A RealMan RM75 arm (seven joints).
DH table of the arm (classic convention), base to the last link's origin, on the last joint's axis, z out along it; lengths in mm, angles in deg. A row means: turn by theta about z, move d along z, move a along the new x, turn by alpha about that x. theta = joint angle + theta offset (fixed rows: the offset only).
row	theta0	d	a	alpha
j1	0	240.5	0	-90
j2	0	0	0	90
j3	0	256	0	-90
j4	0	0	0	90
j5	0	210	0	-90
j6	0	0	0	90
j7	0	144	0	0
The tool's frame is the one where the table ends.
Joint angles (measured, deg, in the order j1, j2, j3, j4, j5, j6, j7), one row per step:
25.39, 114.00, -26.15, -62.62, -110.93, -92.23, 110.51
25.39, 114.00, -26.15, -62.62, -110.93, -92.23, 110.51
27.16, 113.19, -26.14, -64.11, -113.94, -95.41, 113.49
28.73, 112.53, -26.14, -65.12, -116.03, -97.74, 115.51
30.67, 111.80, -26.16, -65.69, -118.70, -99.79, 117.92
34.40, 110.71, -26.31, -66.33, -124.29, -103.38, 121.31
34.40, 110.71, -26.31, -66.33, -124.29, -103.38, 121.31
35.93, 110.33, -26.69, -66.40, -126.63, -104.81, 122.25
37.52, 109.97, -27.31, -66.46, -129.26, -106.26, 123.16
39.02, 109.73, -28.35, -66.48, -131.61, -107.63, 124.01
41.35, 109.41, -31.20, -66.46, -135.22, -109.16, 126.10
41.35, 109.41, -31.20, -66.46, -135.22, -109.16, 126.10
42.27, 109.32, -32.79, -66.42, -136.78, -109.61, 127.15
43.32, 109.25, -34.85, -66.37, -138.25, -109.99, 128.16
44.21, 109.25, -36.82, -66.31, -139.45, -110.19, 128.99
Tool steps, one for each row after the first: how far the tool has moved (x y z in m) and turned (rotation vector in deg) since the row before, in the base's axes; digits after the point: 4 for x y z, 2 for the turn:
0.0000, 0.0000, 0.0000, 0.00, 0.00, 0.00
-0.0097, 0.0022, 0.0022, -3.77, -1.30, 0.29
-0.0084, 0.0025, 0.0022, -2.61, -1.09, 0.39
-0.0079, 0.0041, 0.0013, -2.85, -1.14, -0.39
-0.0133, 0.0072, -0.0001, -5.19, -2.99, -0.87
0.0000, 0.0000, 0.0000, 0.00, 0.00, 0.00
-0.0054, 0.0027, -0.0014, -2.27, -1.57, -0.16
-0.0054, 0.0027, -0.0020, -2.47, -1.96, -0.26
-0.0059, 0.0023, -0.0033, -2.62, -1.99, -0.10
-0.0102, 0.0046, -0.0070, -4.24, -3.75, -0.68
0.0000, 0.0000, 0.0000, 0.00, 0.00, 0.00
-0.0040, 0.0019, -0.0037, -1.79, -1.89, -0.48
-0.0054, 0.0024, -0.0046, -1.95, -2.20, -0.12
-0.0049, 0.0020, -0.0046, -1.64, -2.01, 0.02

